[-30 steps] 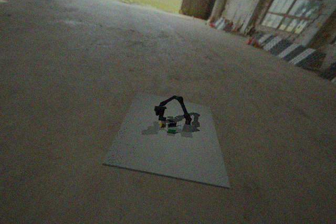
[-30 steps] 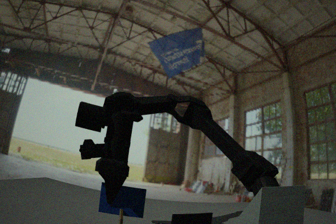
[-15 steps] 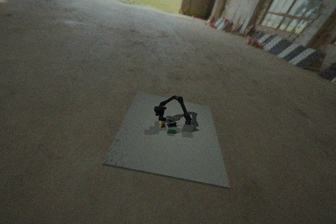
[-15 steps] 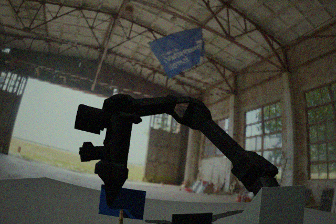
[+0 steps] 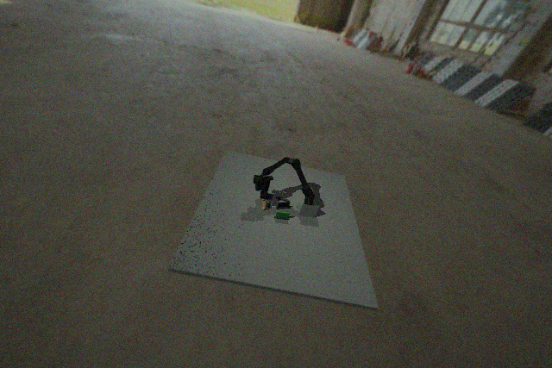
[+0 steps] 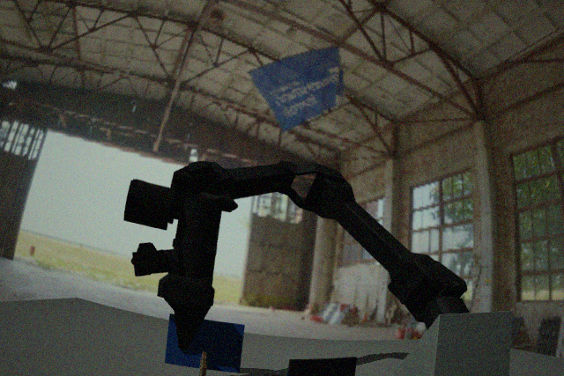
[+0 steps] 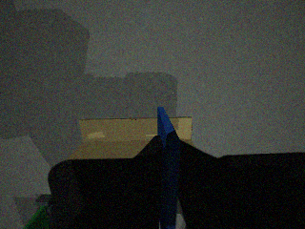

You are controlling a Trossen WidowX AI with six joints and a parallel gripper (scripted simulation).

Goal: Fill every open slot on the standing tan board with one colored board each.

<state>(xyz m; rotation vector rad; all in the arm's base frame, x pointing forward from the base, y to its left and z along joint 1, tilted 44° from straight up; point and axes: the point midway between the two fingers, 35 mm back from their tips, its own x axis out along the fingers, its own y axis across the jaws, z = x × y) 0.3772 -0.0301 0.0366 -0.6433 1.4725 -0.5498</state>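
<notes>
The blue board is 30 mm behind my gripper tip. The rest, counted from my gripper tip: green board 170 mm behind, 150 mm to the left, 30 mm below; tan board 30 mm below, 30 mm behind, 20 mm to the left; dark flat piece 180 mm behind, 40 mm to the left, 30 mm below.
</notes>
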